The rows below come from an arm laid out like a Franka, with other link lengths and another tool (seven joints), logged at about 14 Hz.
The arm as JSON. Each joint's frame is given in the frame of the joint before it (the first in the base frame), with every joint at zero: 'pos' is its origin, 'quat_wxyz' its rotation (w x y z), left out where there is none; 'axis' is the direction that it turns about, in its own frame. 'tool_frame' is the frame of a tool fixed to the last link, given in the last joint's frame.
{
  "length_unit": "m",
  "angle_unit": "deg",
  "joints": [
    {
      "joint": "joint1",
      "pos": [
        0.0,
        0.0,
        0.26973
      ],
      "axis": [
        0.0,
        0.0,
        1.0
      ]
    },
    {
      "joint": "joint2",
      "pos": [
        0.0,
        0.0,
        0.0
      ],
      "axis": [
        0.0,
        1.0,
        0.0
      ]
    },
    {
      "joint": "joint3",
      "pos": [
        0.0,
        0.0,
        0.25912
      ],
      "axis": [
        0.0,
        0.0,
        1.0
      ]
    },
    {
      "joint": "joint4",
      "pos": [
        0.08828,
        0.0,
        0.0
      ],
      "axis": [
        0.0,
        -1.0,
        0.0
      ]
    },
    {
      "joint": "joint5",
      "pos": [
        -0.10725,
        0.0,
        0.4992
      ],
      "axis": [
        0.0,
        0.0,
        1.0
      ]
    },
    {
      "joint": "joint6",
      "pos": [
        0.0,
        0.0,
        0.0
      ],
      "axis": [
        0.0,
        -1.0,
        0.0
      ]
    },
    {
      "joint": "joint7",
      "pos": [
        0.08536,
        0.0,
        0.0
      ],
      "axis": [
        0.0,
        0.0,
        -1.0
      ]
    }
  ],
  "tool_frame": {
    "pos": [
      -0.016,
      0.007,
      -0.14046
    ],
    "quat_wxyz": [
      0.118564,
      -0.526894,
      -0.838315,
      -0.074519
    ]
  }
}
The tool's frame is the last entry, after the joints.
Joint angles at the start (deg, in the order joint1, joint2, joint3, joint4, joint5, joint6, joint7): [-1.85, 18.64, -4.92, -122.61, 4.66, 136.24, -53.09]
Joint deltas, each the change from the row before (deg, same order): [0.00, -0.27, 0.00, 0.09, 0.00, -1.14, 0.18]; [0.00, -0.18, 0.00, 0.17, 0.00, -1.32, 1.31]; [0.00, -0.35, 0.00, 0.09, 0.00, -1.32, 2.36]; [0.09, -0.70, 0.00, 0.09, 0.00, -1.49, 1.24]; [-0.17, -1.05, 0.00, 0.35, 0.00, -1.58, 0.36]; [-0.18, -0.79, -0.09, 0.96, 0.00, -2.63, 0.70]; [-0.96, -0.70, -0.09, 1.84, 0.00, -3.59, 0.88]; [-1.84, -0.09, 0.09, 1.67, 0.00, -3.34, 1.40]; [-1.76, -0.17, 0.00, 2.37, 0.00, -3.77, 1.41]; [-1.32, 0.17, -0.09, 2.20, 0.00, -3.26, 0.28]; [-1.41, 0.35, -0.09, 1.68, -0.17, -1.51, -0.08]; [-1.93, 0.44, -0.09, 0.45, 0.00, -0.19, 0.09]
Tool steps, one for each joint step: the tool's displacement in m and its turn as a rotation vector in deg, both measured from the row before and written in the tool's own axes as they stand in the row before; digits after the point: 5 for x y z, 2 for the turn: [0.00191, 0.00012, -0.00193, 0.06, 0.78, 0.19]; [0.00219, 0.00033, -0.00133, -0.20, 0.96, 1.29]; [0.00286, 0.00059, -0.00240, -0.50, 0.87, 2.29]; [0.00365, 0.00158, -0.00600, -0.21, 0.71, 1.10]; [0.00258, -0.00021, -0.01283, -0.25, 0.23, 0.40]; [0.00244, -0.00078, -0.01451, -0.15, 0.89, 0.85]; [-0.00001, -0.00757, -0.02216, -0.49, 1.08, 1.68]; [-0.00272, -0.01595, -0.01512, -0.76, 1.59, 2.90]; [-0.00224, -0.01498, -0.02288, -0.87, 1.27, 2.81]; [-0.00215, -0.01227, -0.01795, -0.34, 1.23, 1.46]; [-0.00560, -0.01374, -0.01387, -0.48, 0.18, 1.12]; [-0.00961, -0.02063, -0.00306, -0.94, 0.25, 1.86]
